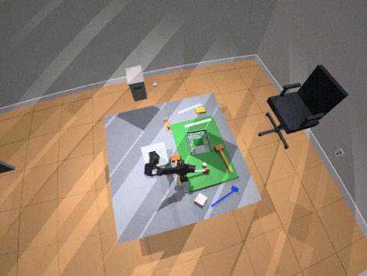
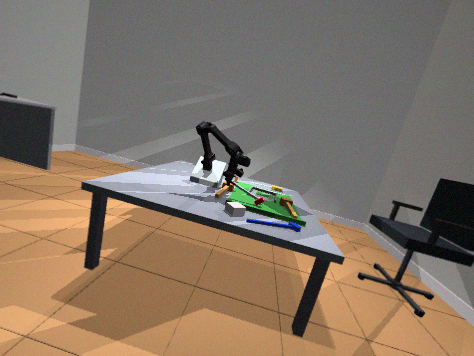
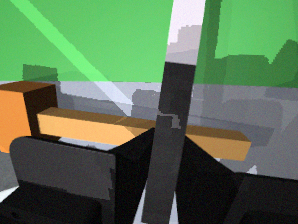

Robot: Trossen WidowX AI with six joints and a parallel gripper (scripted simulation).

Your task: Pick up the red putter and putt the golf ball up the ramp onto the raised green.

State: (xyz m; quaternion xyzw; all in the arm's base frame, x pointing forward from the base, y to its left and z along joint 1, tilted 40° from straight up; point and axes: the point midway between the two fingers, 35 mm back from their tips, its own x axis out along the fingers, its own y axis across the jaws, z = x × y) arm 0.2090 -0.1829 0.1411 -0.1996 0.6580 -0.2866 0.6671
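My gripper tip is 120 mm short of the red putter, 10 mm to the left of it and 10 mm above it. Round my gripper tip: green mat 270 mm ahead, 190 mm to the left, 70 mm below; white golf ball 230 mm ahead, 50 mm below, 30 mm to the left; white block 260 mm to the right, 90 mm ahead, 50 mm below.
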